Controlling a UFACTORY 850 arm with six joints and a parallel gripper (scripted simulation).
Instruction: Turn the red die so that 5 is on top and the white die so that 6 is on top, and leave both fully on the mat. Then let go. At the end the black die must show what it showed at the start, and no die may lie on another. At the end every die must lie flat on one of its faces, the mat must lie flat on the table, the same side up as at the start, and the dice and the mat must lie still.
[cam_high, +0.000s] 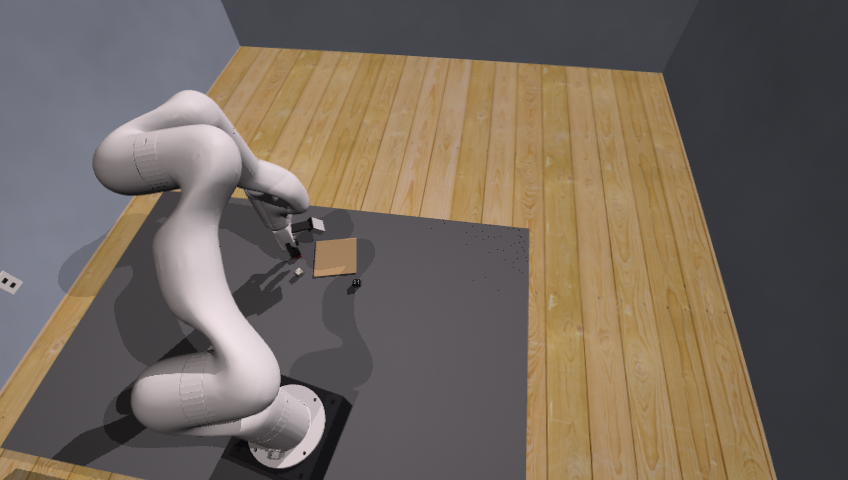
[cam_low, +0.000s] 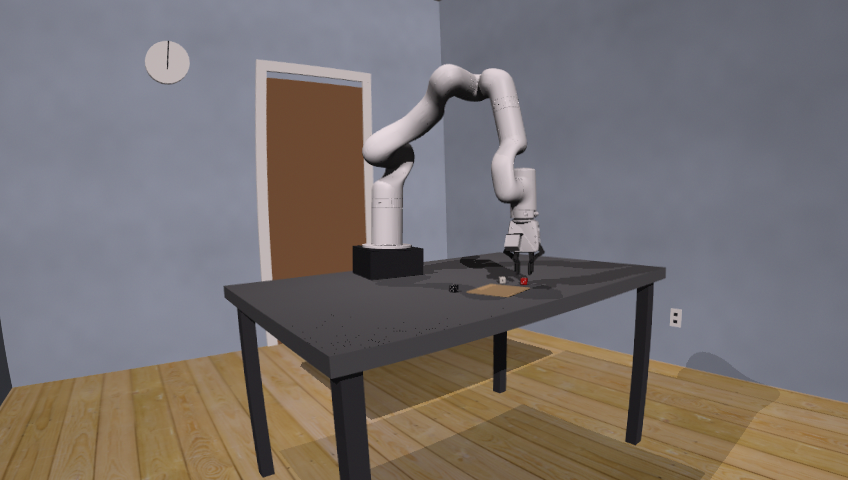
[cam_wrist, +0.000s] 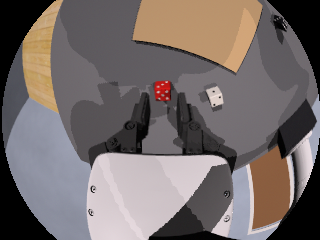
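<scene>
My hand is 4 cm above the red die. The rest, counted from my hand: tan mat: 13 cm to the right, 5 cm below; then white die: 7 cm behind, 4 cm below, 2 cm to the right; then black die: 22 cm to the right, 10 cm behind, 4 cm below.
</scene>
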